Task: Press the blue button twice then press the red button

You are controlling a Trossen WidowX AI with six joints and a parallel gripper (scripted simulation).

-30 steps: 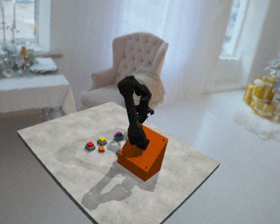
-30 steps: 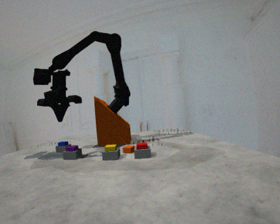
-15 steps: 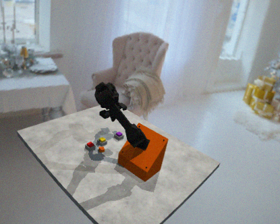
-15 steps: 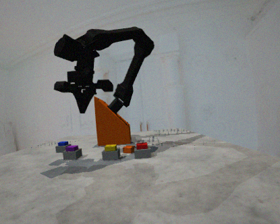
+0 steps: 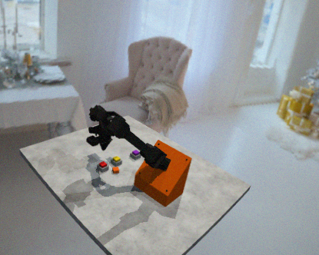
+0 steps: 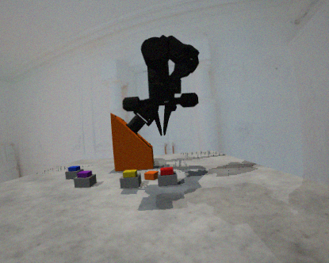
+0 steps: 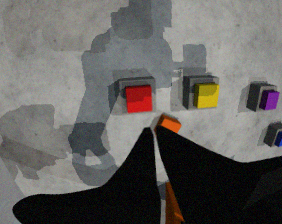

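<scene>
My gripper tip is 9 cm above the red button. The rest, counted from my gripper tip: yellow button: 9 cm to the right, 9 cm below, 2 cm behind; small orange block: 12 cm below, 7 cm behind, 3 cm to the right; purple button: 23 cm to the right, 9 cm below, 6 cm behind.
</scene>
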